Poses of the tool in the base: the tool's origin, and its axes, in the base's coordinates. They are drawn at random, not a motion.
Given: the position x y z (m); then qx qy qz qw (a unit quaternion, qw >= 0).
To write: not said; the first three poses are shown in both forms.
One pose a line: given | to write
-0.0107 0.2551 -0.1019 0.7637 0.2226 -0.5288 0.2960 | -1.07 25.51 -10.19 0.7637 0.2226 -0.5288 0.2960
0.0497 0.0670 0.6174 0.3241 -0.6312 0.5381 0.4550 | 4.97 6.70 61.74 0.3241 -0.6312 0.5381 0.4550
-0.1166 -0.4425 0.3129 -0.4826 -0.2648 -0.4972 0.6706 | -11.66 -44.25 31.29 -0.4826 -0.2648 -0.4972 0.6706
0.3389 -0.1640 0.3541 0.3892 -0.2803 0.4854 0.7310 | 33.89 -16.40 35.41 0.3892 -0.2803 0.4854 0.7310
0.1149 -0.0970 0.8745 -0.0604 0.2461 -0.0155 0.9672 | 11.49 -9.70 87.45 -0.0604 0.2461 -0.0155 0.9672
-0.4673 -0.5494 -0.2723 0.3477 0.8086 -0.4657 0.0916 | -46.73 -54.94 -27.23 0.3477 0.8086 -0.4657 0.0916
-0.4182 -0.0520 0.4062 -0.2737 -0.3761 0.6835 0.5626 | -41.82 -5.20 40.62 -0.2737 -0.3761 0.6835 0.5626
